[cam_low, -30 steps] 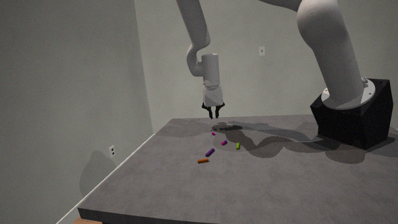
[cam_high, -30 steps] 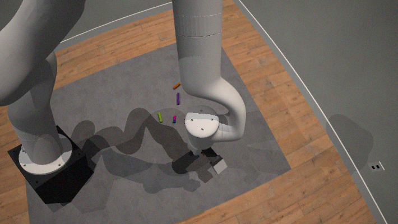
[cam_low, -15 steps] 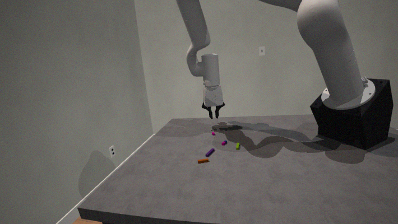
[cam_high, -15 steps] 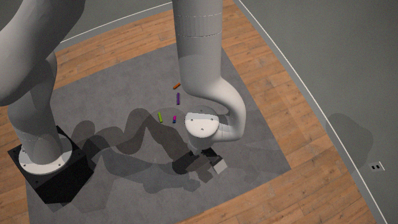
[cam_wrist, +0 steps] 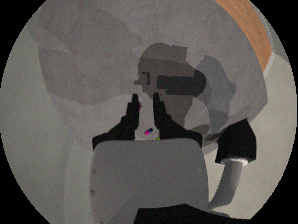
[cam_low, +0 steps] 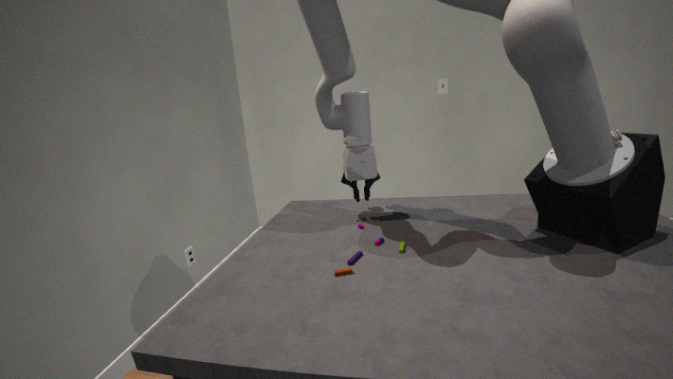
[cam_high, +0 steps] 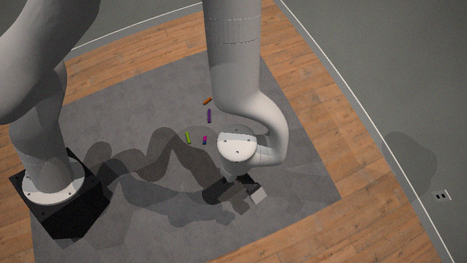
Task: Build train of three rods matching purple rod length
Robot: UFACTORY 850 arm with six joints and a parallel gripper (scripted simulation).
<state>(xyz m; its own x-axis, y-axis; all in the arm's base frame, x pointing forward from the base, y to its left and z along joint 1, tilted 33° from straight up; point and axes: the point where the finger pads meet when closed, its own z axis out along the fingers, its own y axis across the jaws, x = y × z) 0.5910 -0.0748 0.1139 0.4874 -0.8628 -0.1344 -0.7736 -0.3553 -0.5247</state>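
The grey rod is 8 cm below my hand. From my hand the other things lie so: blue rod (15 cm to the left, 11 cm behind, 8 cm below); lime rod (19 cm to the left, 17 cm behind, 8 cm below); purple rod (27 cm to the left, 8 cm below, 8 cm behind).
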